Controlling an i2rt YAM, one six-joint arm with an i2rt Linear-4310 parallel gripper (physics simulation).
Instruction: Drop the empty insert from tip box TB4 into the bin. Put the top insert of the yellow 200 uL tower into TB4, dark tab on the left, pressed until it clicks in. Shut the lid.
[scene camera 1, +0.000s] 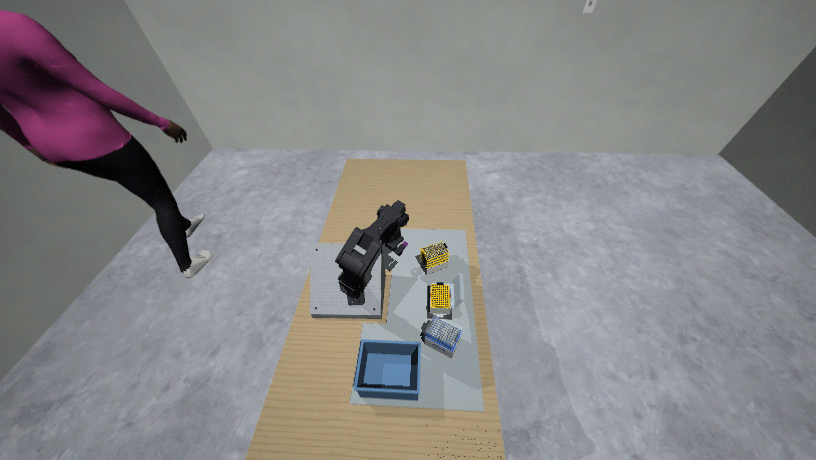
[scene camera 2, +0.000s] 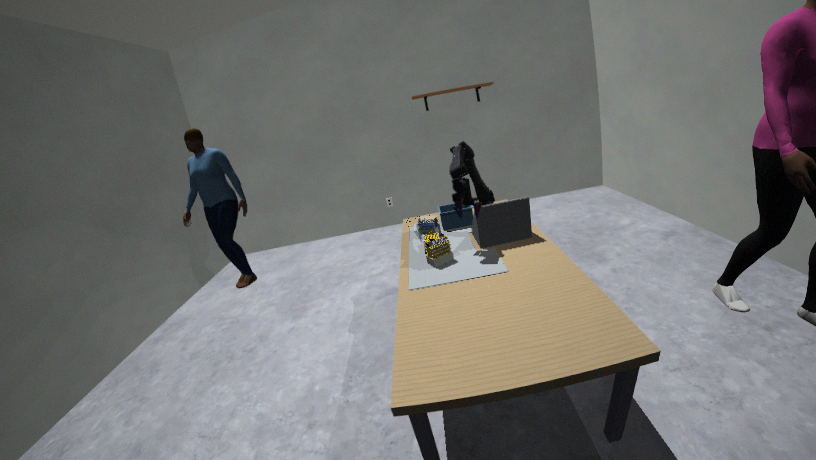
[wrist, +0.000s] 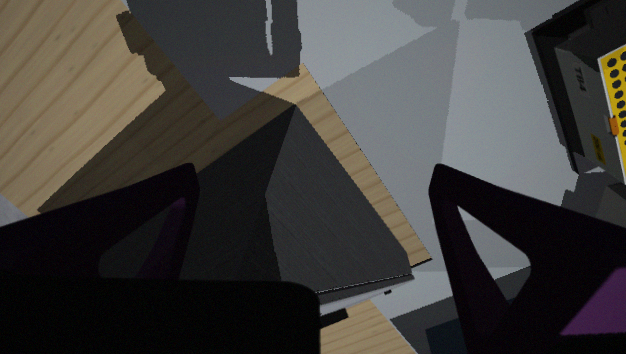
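My gripper (scene camera 1: 402, 246) (scene camera 2: 468, 210) (wrist: 314, 176) is open and empty, hanging above the table beside the grey base block, apart from the boxes. Tip box TB4 (scene camera 1: 440, 312) (wrist: 575, 102) stands on the mat, with a yellow perforated insert (scene camera 1: 440, 295) (wrist: 617, 87) in it; the right part of the box is cut off in the wrist view. Its lid cannot be made out clearly. The yellow 200 uL tower (scene camera 1: 435, 256) (scene camera 2: 438, 249) stands behind TB4 in scene view 1, and its top shows tips. The blue bin (scene camera 1: 388, 394) (scene camera 2: 455, 219) stands at the front of the mat.
A blue-and-white tip rack (scene camera 1: 443, 334) (scene camera 2: 427, 227) stands between TB4 and the bin's side of the mat (scene camera 1: 460, 391) (scene camera 2: 457, 278). The grey base block (scene camera 1: 342, 280) (scene camera 2: 504, 222) (wrist: 330, 200) is under the arm. Small dark specks lie at the near table end in scene view 1. Two people stand beyond the table.
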